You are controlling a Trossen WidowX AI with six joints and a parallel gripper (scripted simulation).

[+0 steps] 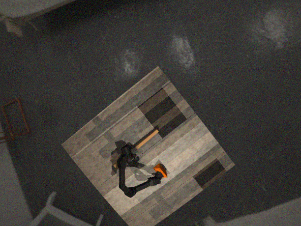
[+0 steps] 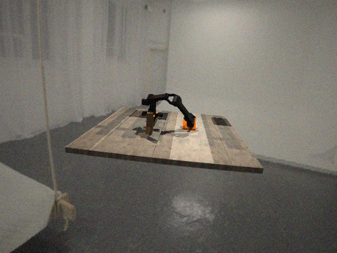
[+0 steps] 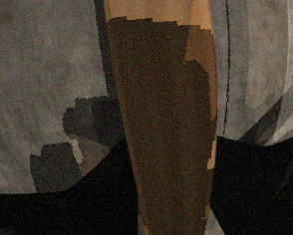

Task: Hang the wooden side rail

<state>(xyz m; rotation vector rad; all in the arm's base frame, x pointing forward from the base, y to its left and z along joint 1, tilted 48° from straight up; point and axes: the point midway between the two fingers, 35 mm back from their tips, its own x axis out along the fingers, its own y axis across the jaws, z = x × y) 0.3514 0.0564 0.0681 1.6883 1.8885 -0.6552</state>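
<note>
Now: gripper tip 10 mm past the headboard post, 150 mm to the right of it and 40 mm below it.
</note>
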